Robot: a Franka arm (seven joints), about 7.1 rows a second.
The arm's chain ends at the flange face. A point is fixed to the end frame.
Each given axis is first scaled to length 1.
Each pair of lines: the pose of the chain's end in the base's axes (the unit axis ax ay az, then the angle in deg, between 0 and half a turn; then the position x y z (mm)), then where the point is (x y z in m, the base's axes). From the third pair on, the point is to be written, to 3 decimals.
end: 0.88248 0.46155 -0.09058 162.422 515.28 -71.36 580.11
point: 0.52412 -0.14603 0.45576
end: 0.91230 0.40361 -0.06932 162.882 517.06 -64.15 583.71
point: 0.52395 -0.13664 0.45796
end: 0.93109 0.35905 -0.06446 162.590 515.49 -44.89 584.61
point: 0.519 -0.118 0.459
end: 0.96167 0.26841 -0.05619 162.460 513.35 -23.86 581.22
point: 0.509 -0.097 0.456
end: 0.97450 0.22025 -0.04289 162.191 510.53 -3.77 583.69
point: 0.505 -0.076 0.458
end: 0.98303 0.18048 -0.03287 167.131 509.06 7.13 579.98
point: 0.500 -0.053 0.448
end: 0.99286 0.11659 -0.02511 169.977 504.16 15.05 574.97
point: 0.491 -0.037 0.440
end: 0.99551 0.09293 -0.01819 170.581 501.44 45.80 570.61
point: 0.488 -0.004 0.435
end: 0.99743 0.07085 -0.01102 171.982 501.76 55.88 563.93
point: 0.488 0.010 0.427
